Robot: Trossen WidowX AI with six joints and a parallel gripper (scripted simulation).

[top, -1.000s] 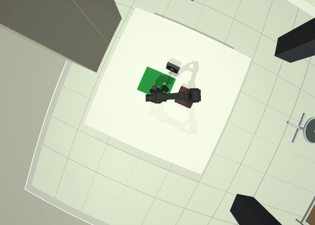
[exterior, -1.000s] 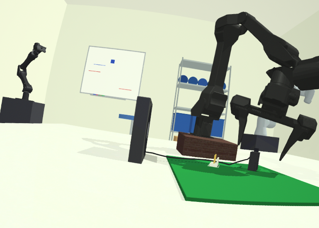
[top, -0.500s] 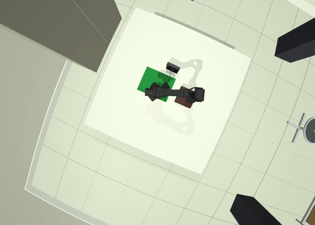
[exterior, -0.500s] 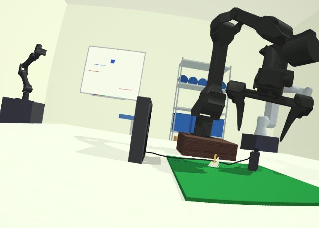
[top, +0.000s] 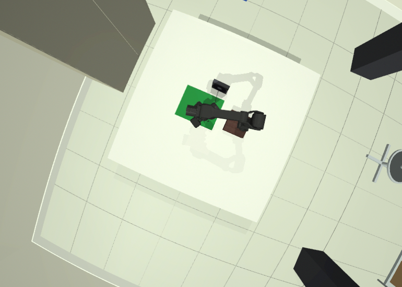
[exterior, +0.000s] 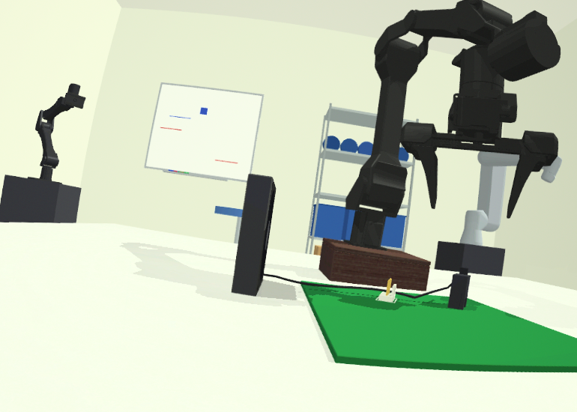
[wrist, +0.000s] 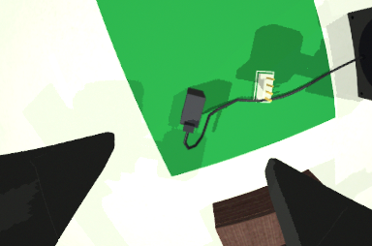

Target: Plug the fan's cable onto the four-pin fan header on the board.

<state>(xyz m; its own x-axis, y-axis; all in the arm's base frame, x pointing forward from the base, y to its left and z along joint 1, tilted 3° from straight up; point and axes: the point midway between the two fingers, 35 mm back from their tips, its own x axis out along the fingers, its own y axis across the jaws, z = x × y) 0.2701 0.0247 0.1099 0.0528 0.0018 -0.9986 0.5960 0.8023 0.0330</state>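
Right now the black plug is 9 cm below my gripper tip. The rest, counted from my gripper tip: green board (13 cm below, 7 cm to the right, 6 cm ahead); white four-pin fan header (12 cm below, 9 cm to the right, 2 cm behind); black fan (24 cm to the right, 6 cm below, 4 cm behind).
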